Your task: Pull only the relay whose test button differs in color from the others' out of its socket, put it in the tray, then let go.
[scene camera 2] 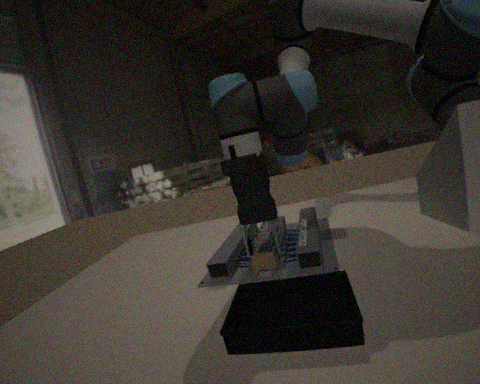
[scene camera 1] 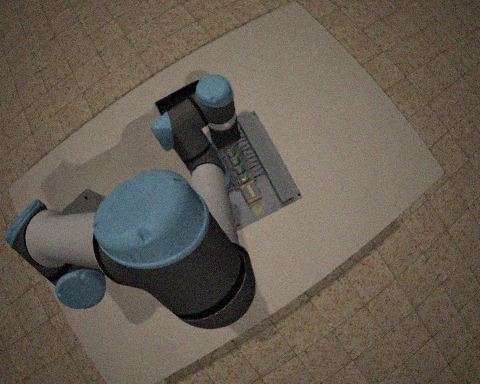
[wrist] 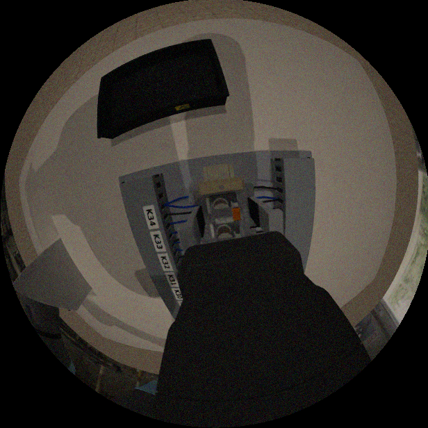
Path:
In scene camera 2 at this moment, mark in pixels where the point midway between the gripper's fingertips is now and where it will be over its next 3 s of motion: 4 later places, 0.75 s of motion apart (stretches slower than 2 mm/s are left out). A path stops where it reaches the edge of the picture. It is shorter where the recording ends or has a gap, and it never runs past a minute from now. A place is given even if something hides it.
My gripper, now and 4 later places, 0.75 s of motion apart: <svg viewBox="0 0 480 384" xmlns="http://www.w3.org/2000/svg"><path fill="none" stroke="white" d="M264 253L263 253L265 253L264 246L260 230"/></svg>

